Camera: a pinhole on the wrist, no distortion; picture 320 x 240 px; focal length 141.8 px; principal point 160.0 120.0 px. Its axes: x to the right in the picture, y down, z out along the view. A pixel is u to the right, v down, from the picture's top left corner.
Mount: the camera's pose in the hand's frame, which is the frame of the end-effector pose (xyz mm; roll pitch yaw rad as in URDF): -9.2 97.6 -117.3 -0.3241 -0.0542 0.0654
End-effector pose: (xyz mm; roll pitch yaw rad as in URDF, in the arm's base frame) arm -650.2 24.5 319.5 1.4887 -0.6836 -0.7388
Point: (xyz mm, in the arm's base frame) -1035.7 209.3 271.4
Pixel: 12.6 138.7
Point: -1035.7 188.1 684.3
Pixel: 152.3 223.6
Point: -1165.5 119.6 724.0
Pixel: 153.7 196.9
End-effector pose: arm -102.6 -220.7 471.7 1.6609 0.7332 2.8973
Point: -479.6 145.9 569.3
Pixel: 272.3 177.2
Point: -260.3 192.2 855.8
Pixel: 157.2 180.6
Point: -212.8 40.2 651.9
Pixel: 177.3 143.1
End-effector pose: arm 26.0 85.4 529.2 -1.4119 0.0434 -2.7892
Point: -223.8 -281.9 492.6
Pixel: outside the picture
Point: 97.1 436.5 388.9
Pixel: behind the camera
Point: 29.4 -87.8 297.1
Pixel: 211.3 154.3
